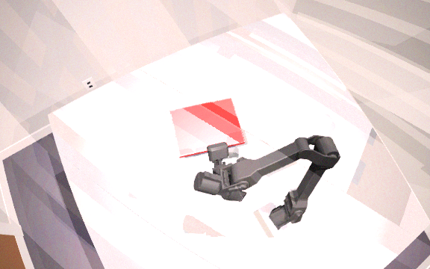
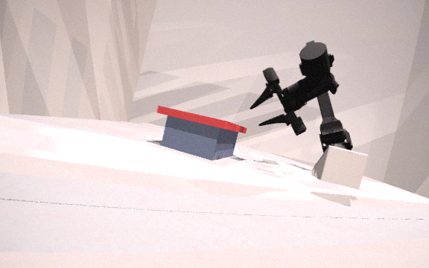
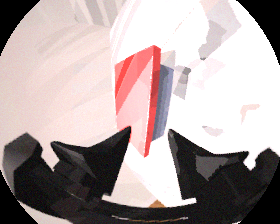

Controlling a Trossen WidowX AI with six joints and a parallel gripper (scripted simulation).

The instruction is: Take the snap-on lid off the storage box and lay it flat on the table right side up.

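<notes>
Now: gripper tip 12 cm short of the red lid, 5 cm to the left of it and 4 cm above it. The rest, counted from my gripper tip: blue-grey storage box: 12 cm ahead, 8 cm below, 5 cm to the right.
</notes>
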